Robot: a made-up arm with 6 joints.
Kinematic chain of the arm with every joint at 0, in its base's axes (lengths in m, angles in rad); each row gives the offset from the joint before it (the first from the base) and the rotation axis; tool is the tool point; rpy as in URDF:
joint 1: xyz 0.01 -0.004 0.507 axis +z
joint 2: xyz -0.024 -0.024 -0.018 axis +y
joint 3: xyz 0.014 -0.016 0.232 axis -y
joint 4: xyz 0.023 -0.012 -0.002 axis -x
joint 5: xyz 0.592 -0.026 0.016 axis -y
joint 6: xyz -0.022 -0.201 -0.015 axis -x
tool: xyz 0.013 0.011 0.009 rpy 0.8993 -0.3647 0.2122
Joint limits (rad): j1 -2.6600..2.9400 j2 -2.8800..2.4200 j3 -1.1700..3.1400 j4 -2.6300..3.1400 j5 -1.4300..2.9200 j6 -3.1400..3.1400
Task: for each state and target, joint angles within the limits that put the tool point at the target. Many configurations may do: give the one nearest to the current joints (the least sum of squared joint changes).
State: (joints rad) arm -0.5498 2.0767 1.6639 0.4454 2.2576 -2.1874
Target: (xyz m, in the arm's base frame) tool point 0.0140 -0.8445 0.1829
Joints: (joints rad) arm -1.2354 1.9044 1.4099 0.3406 2.1619 -2.6625
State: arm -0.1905 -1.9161 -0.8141 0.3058 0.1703 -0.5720
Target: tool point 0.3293 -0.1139 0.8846
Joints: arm 0.4875 -1.5530 -1.0663 0.4492 0.1693 -0.5519
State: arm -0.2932 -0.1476 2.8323 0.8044 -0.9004 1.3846
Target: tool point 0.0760 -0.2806 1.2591
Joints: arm -0.2710 0.6722 2.0849 0.3979 -0.8455 1.4029
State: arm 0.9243 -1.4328 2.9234 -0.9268 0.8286 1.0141
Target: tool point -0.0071 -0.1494 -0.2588
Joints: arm 0.7550 -2.0847 3.1400 -1.3525 0.7784 1.0030
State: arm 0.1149 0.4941 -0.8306 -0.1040 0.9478 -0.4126
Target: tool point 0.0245 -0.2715 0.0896
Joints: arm -0.1047 0.3376 -1.1700 -0.3116 0.8773 -0.4339
